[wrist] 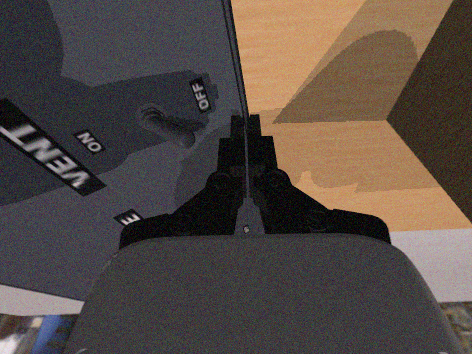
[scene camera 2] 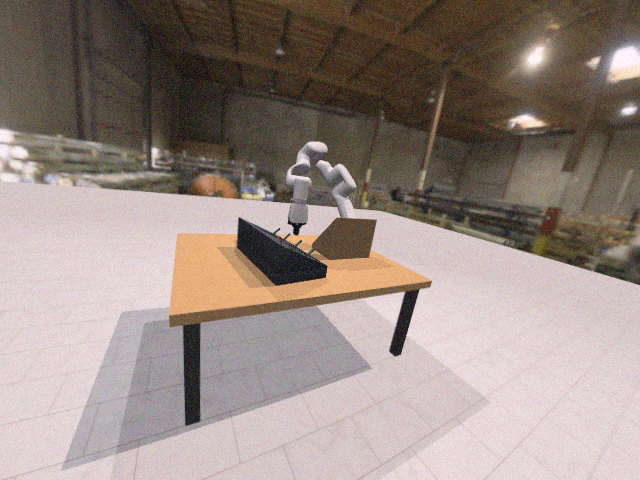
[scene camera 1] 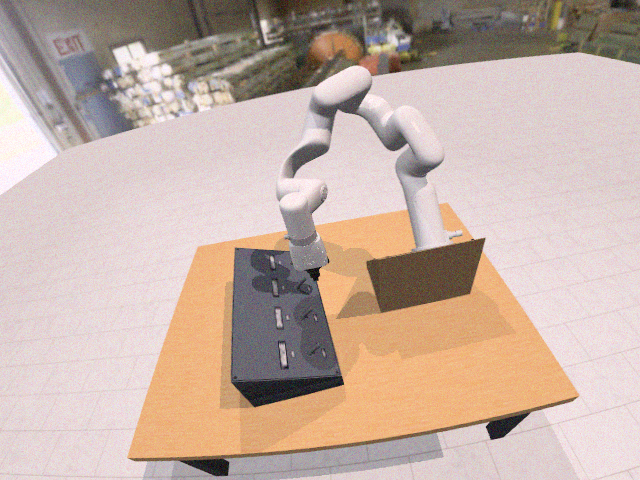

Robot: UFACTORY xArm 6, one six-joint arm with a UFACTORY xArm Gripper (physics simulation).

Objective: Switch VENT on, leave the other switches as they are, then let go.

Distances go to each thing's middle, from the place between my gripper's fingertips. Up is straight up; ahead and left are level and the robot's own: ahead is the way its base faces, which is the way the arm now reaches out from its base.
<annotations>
The dark sloped switch panel (scene camera 1: 270, 362) is 120 mm ahead of my hand, 90 mm to the left of it and 40 mm below it.
</annotations>
